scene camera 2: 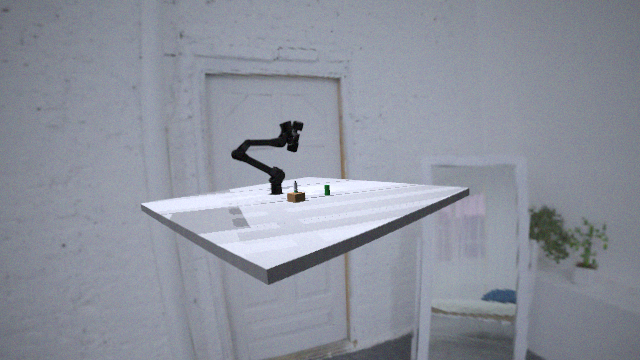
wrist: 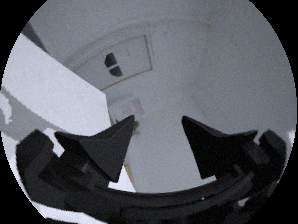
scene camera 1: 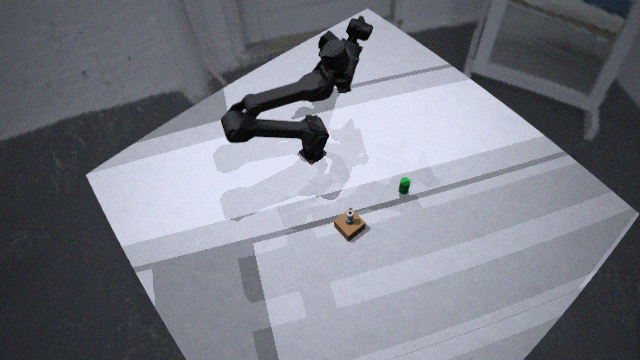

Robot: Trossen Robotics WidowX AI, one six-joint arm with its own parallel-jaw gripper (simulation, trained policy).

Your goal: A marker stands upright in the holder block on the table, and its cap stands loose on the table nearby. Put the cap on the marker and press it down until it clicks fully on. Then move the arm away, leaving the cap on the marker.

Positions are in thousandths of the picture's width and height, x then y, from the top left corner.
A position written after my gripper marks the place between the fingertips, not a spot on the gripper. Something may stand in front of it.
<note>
In view: my gripper (scene camera 1: 559, 68).
My gripper shows as well in the wrist view (wrist: 532, 529).
</note>
